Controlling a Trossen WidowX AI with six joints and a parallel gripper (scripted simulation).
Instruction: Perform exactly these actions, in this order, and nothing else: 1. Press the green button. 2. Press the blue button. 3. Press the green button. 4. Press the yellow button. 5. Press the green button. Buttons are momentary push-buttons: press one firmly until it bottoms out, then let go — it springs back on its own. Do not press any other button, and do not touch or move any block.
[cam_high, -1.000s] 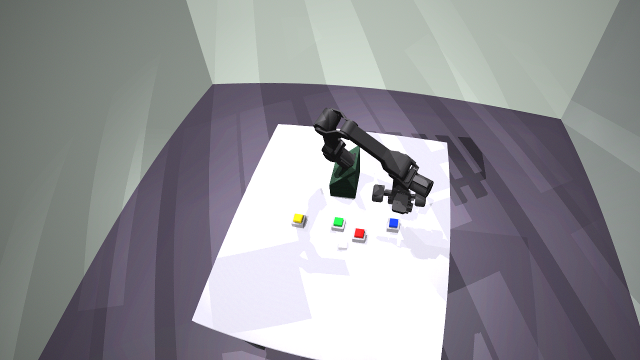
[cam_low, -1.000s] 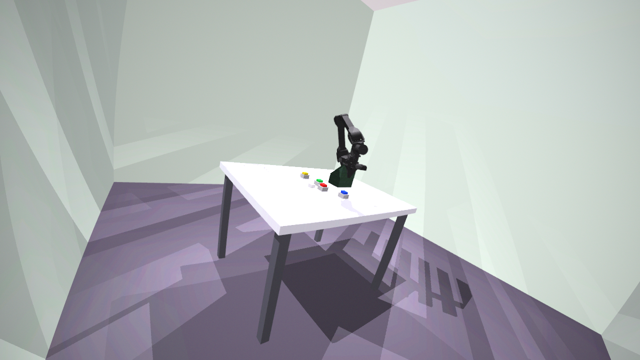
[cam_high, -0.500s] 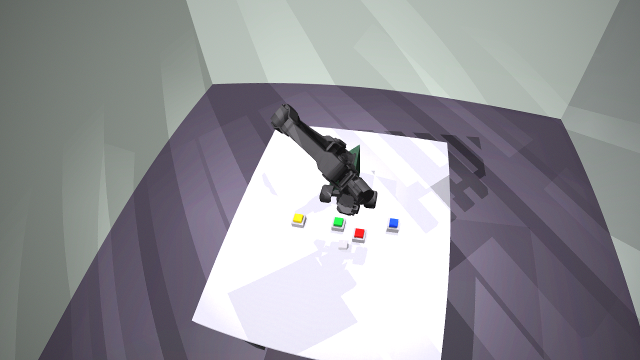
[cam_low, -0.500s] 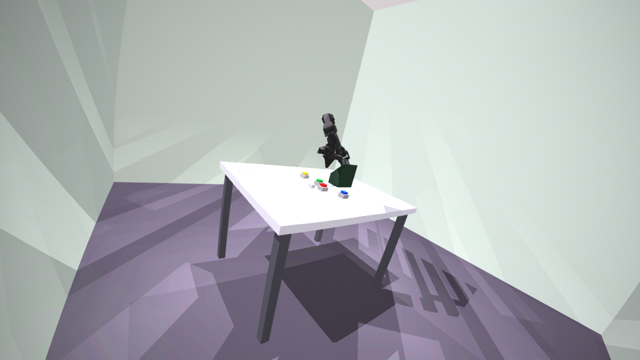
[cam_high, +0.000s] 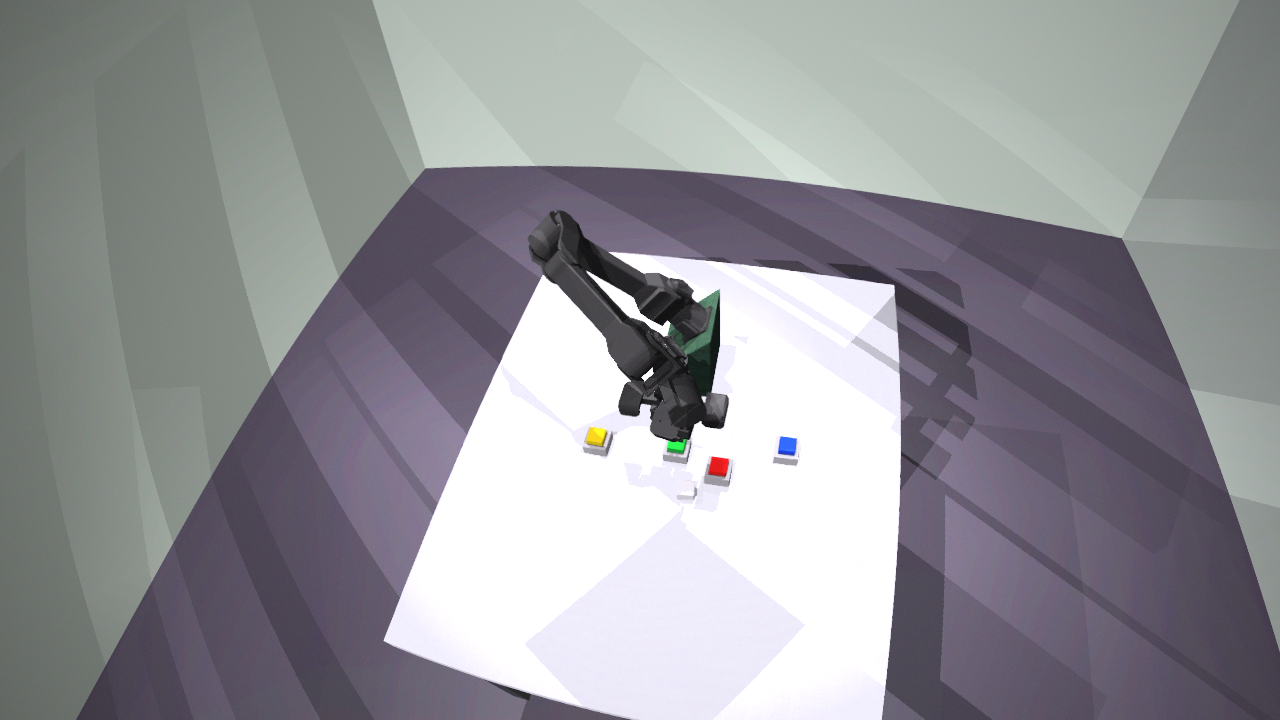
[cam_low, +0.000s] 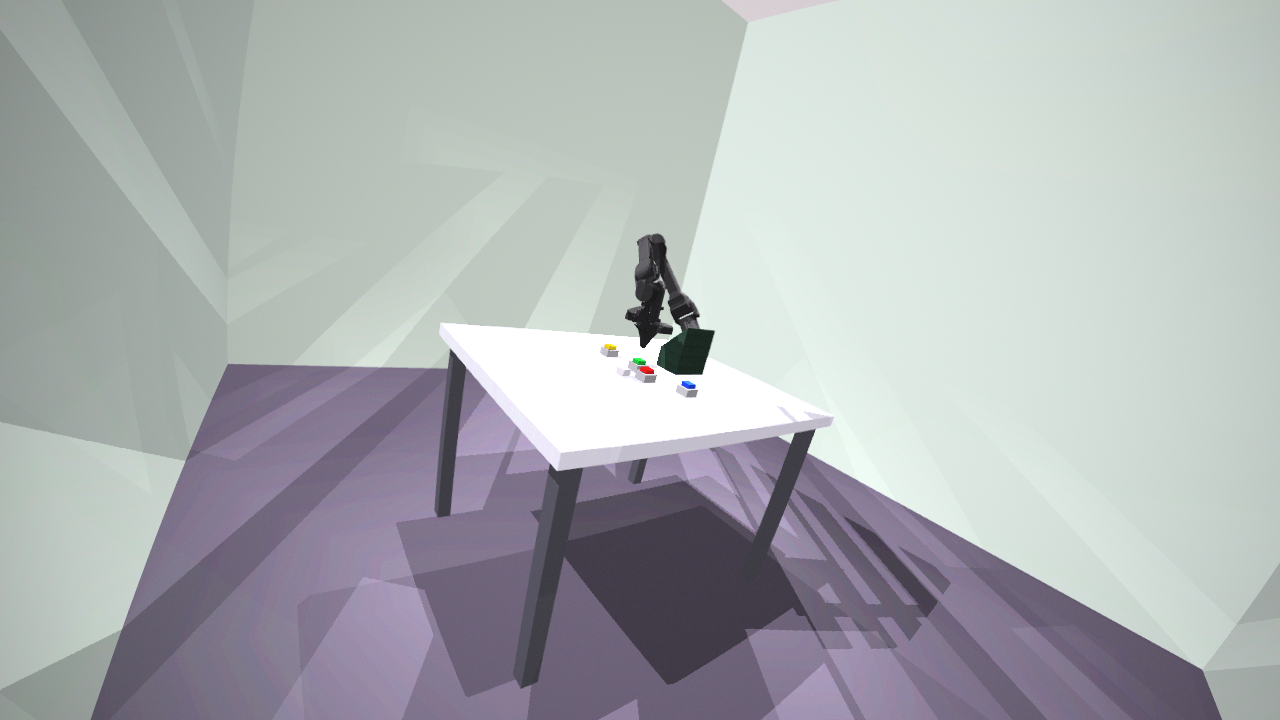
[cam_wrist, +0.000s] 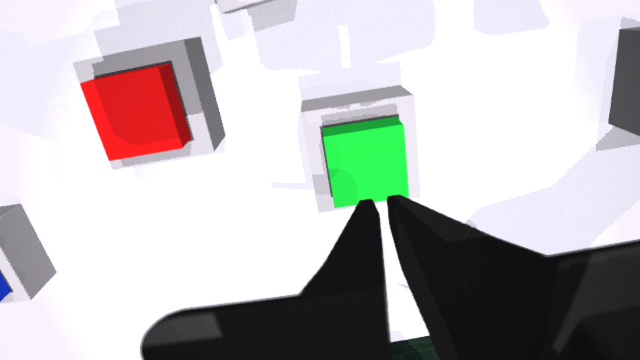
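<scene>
Right now the green button is 50 mm below my gripper tip. Also, from my gripper tip: white block 80 mm ahead, 30 mm to the left, 70 mm below; yellow button 10 mm ahead, 160 mm to the right, 50 mm below; red button 30 mm ahead, 90 mm to the left, 50 mm below.
</scene>
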